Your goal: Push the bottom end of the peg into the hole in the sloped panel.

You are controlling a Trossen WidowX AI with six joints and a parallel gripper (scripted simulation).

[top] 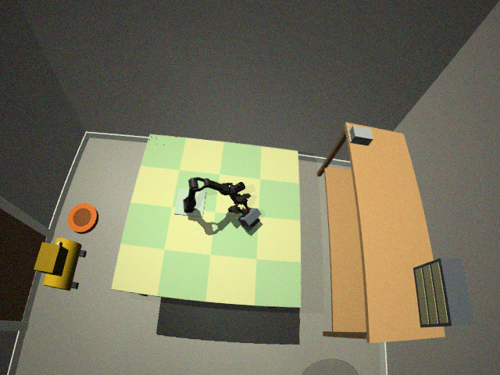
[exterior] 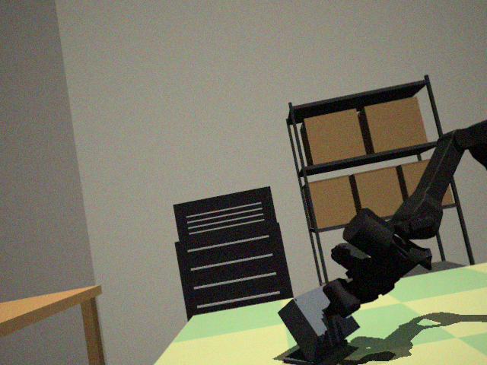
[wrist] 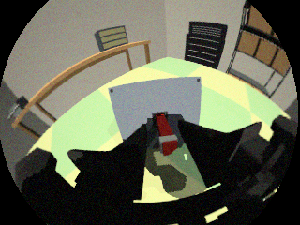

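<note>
The red peg lies 1 cm to the left of my gripper tip, 1 cm behind it and 1 cm above it. From my gripper tip the other things lie so: grey sloped panel 3 cm to the right, 3 cm ahead, 2 cm below.
</note>
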